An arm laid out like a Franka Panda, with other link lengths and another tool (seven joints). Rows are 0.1 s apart.
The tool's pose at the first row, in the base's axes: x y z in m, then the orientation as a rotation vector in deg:
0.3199, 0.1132, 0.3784, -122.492, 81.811, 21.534
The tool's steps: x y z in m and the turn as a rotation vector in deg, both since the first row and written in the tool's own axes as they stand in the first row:
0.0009, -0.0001, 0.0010, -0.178, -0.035, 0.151
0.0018, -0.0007, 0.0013, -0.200, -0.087, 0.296
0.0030, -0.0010, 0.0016, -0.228, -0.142, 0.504
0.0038, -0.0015, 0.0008, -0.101, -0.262, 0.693
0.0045, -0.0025, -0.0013, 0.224, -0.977, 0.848
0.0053, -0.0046, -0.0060, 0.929, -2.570, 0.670
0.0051, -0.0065, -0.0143, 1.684, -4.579, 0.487
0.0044, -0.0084, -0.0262, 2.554, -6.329, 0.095
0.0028, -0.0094, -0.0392, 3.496, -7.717, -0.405
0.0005, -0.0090, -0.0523, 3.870, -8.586, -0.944
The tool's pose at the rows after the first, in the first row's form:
0.3204, 0.1131, 0.3772, -122.520, 81.979, 21.767
0.3213, 0.1128, 0.3766, -122.420, 82.114, 21.892
0.3221, 0.1121, 0.3759, -122.282, 82.319, 22.048
0.3228, 0.1112, 0.3762, -122.003, 82.450, 22.140
0.3239, 0.1098, 0.3779, -121.304, 82.191, 22.666
0.3258, 0.1071, 0.3819, -120.094, 81.029, 23.644
0.3270, 0.1030, 0.3893, -118.637, 79.624, 24.976
0.3277, 0.0973, 0.3999, -117.340, 78.124, 25.862
0.3271, 0.0914, 0.4116, -116.227, 76.707, 26.284
0.3250, 0.0855, 0.4234, -115.833, 75.599, 26.630

